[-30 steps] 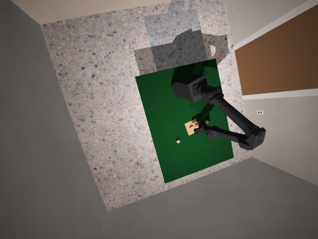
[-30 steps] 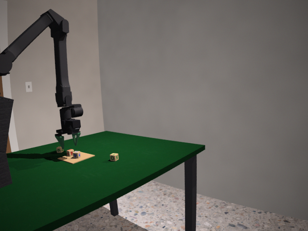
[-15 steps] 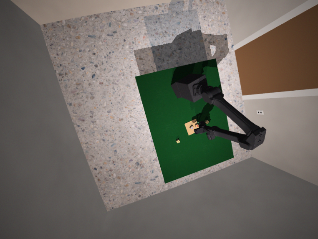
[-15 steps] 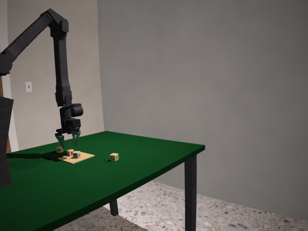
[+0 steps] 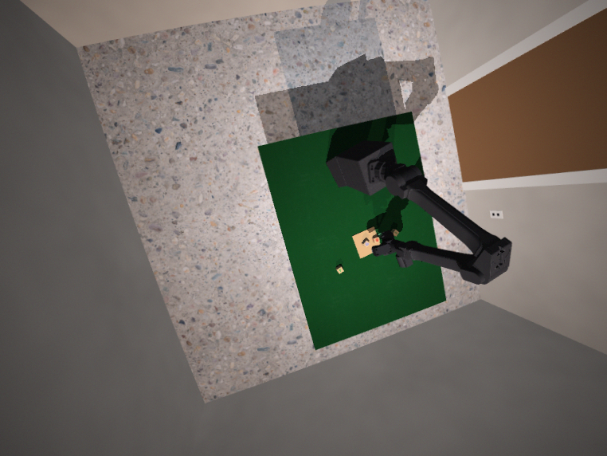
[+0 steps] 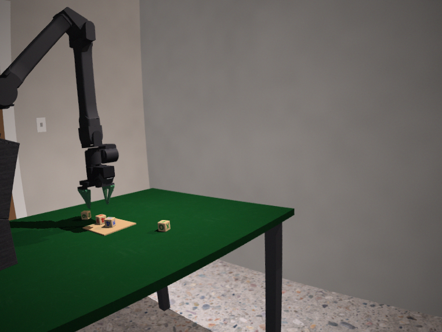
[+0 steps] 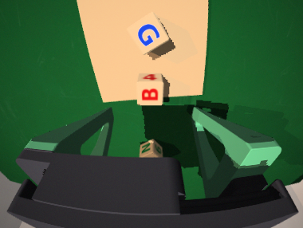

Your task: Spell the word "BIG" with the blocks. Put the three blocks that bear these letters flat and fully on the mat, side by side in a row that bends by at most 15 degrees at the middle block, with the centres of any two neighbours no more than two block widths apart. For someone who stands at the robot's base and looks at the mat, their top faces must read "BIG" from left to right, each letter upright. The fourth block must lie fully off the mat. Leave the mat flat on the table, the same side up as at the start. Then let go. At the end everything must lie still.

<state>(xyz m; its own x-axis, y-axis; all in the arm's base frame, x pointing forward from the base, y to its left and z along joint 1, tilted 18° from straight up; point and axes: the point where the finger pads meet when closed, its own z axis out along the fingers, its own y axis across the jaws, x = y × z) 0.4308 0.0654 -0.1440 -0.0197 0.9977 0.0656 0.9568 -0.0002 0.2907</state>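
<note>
The B block lies 6 cm below my hand. The rest, counted from my hand: I block: 12 cm to the left, 6 cm below; tan mat: 1 cm ahead, 5 cm to the right, 8 cm below.
</note>
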